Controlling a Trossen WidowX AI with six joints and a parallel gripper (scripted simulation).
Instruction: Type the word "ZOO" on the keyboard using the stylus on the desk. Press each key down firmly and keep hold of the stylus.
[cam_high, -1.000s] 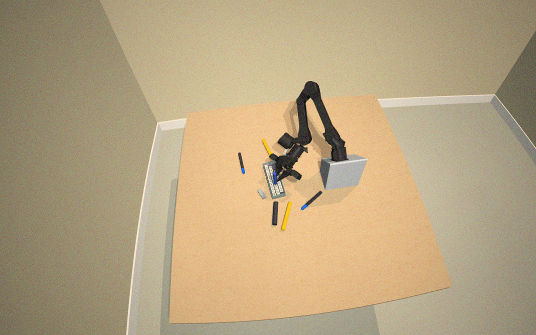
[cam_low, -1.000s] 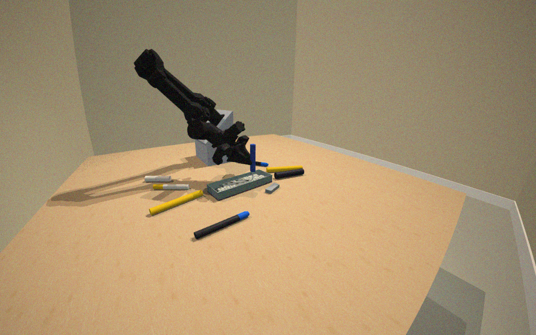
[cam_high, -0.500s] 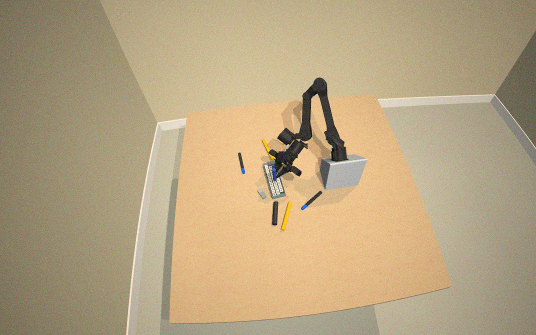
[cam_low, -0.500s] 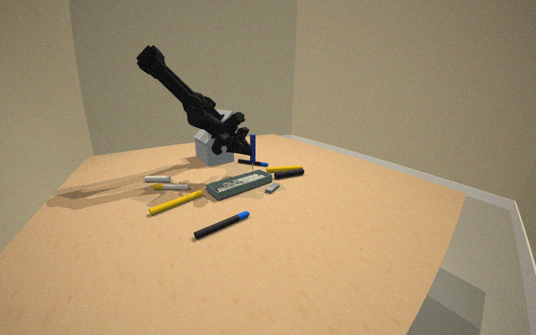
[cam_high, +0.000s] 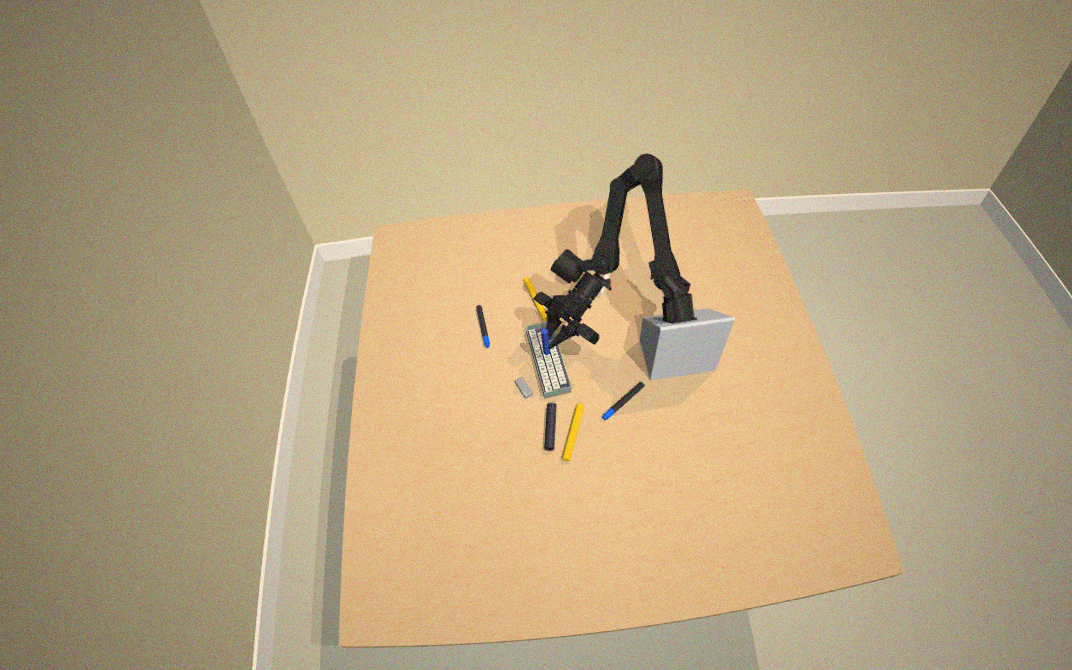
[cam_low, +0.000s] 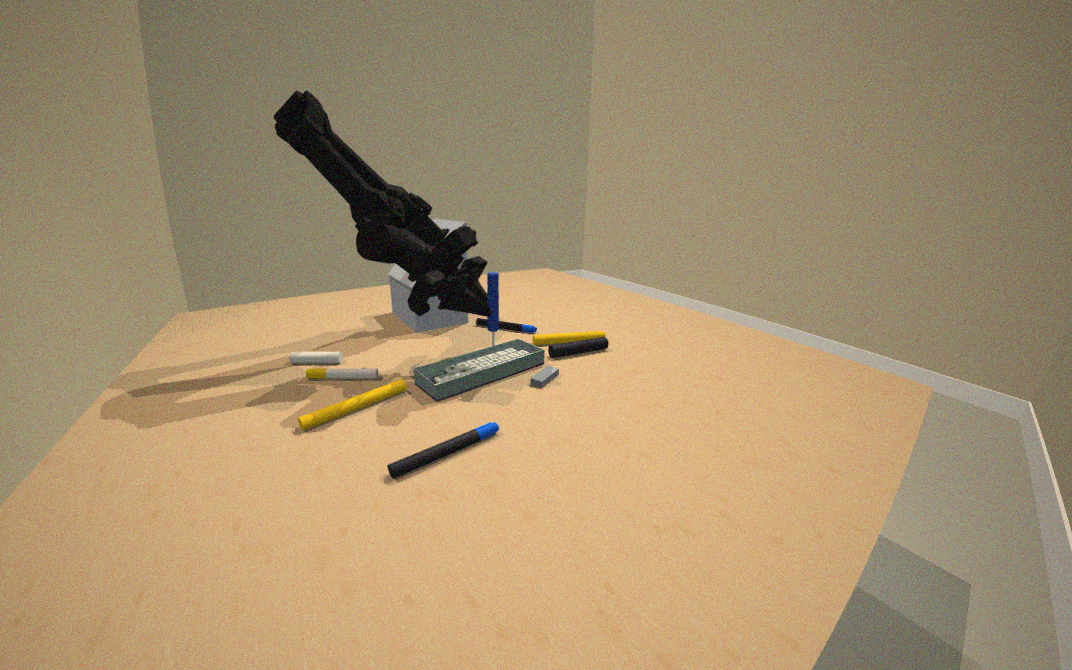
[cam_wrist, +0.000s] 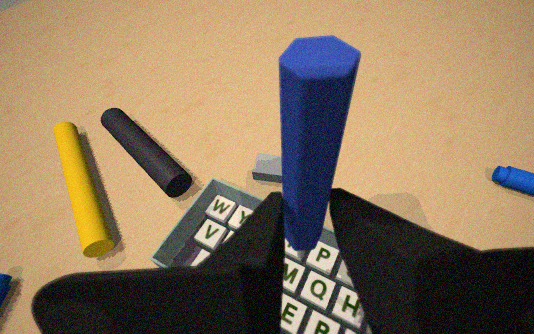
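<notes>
Now: gripper tip 9 cm above the O key and 6 cm to the left of it. Round my gripper tip: grey block 10 cm below, 7 cm ahead, 5 cm to the left; K key 9 cm below, 8 cm to the right; blue hexagonal stylus 2 cm below.
</notes>
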